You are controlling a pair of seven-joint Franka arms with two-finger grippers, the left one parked.
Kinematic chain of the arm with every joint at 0, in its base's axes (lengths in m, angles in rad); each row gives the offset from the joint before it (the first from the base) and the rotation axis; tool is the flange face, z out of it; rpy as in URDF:
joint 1: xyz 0 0 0.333 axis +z
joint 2: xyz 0 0 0 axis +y
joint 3: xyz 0 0 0.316 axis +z
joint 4: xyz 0.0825 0 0 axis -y
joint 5: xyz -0.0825 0 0.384 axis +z
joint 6: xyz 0 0 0 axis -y
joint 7: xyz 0.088 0 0 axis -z
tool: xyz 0 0 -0.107 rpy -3.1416 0 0
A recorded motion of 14 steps. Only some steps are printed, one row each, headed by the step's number.
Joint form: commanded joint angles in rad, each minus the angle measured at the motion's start. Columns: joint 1, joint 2, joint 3, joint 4, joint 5, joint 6, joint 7.
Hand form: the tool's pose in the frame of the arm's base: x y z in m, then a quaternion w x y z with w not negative. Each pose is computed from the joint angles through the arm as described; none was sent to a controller.
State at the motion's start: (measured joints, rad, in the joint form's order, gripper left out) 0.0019 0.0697 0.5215 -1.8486 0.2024 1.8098 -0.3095
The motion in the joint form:
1: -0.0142 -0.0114 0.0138 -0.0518 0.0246 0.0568 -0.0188
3: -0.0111 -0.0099 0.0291 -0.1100 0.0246 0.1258 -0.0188
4: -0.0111 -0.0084 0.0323 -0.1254 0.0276 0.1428 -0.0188
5: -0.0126 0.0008 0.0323 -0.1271 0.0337 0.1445 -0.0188
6: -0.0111 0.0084 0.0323 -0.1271 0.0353 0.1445 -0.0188
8: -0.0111 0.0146 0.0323 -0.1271 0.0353 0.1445 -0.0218
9: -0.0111 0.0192 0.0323 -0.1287 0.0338 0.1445 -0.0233
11: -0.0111 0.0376 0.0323 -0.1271 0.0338 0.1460 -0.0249
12: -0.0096 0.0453 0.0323 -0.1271 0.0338 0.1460 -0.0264
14: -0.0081 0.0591 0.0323 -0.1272 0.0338 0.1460 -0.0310
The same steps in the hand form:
1: 0.4830 0.2933 0.4670 0.11693 -0.91795 -0.37524 0.05382
3: 0.4755 0.2994 0.4447 0.11511 -0.91746 -0.37753 0.04991
4: 0.4737 0.3002 0.4383 0.11611 -0.91764 -0.37677 0.05005
5: 0.4748 0.2997 0.4334 0.12058 -0.91791 -0.37408 0.05446
6: 0.4751 0.3005 0.4299 0.12271 -0.91745 -0.37396 0.05810
8: 0.4757 0.3005 0.4269 0.12398 -0.91670 -0.37496 0.06075
9: 0.4758 0.3002 0.4240 0.12412 -0.91623 -0.37561 0.06347
11: 0.4779 0.3004 0.4161 0.12787 -0.91539 -0.37519 0.07023
12: 0.4781 0.3011 0.4124 0.12934 -0.91455 -0.37607 0.07375
14: 0.4787 0.3018 0.4058 0.13210 -0.91286 -0.37796 0.07988

